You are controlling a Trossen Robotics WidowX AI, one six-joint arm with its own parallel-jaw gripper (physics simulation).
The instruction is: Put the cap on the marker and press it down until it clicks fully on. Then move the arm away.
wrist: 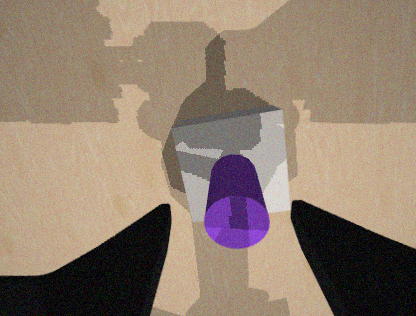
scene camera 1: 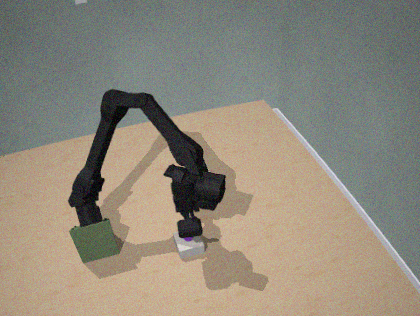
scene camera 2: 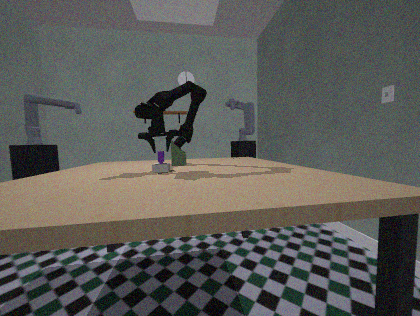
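Where they show: gripper, fingertip midpoint: (wrist: 230, 210) (scene camera 2: 161, 152); arm's base, link origin: (scene camera 1: 90, 224) (scene camera 2: 176, 145).
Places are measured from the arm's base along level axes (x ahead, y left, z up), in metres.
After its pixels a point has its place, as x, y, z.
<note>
A purple cap (scene camera 1: 188, 239) @(0.250, -0.125, -0.069) (scene camera 2: 160, 156) @(0.268, -0.113, -0.049) (wrist: 237, 222) @(0.253, -0.110, -0.025) stands upright over the grey-white block (scene camera 1: 192, 251) @(0.250, -0.148, -0.101) (scene camera 2: 157, 169) @(0.290, -0.130, -0.108) (wrist: 275, 150) @(0.261, -0.143, -0.085) on the table. The marker cannot be made out separately from the cap, and whether the cap is fully clicked on cannot be told. My gripper (scene camera 1: 189, 228) @(0.258, -0.108, -0.030) (scene camera 2: 161, 151) @(0.258, -0.108, -0.030) (wrist: 230, 210) @(0.258, -0.108, -0.030) is open and empty. In scene camera 2 its fingertips are at about the height of the cap's top, one to each side. In the wrist view a gap shows between the cap and each finger. In scene camera 1 the gripper hides most of the cap.
A green block (scene camera 1: 95, 241) @(-0.006, -0.035, -0.039) (scene camera 2: 178, 156) @(0.058, 0.002, -0.066) stands at the arm's base on the wooden table (scene camera 1: 300, 240) @(0.564, -0.264, -0.123) (scene camera 2: 240, 187) @(0.703, 0.086, -0.123). The arm's shadows lie across the table. Two grey arms (scene camera 2: 33, 117) (scene camera 2: 249, 119) stand on black pedestals in the background.
</note>
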